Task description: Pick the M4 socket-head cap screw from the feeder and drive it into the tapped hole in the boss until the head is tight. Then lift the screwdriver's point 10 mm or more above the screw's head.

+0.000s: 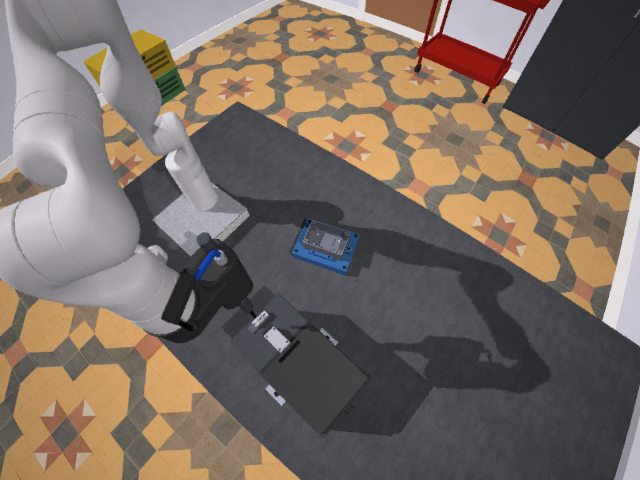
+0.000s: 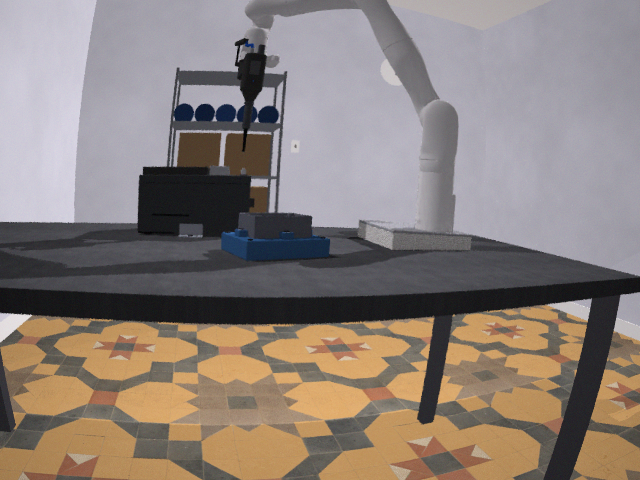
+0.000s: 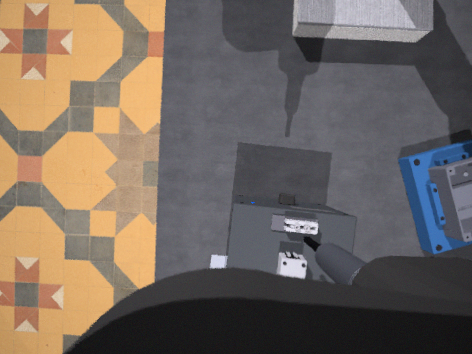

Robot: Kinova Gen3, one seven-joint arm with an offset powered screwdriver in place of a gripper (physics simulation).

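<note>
The dark feeder stands on the table and carries a small silver block on its lower deck. The M4 screw is too small to make out there. My screwdriver points down, its bit apart from and above the feeder, near the silver block. No screw shows on the bit. A grey open-topped housing sits in a blue fixture. Its boss and tapped hole cannot be told apart.
A white plate is on the feeder beside the silver block, next to the feeder's taller box. The arm's pale base plate stands on the dark table.
</note>
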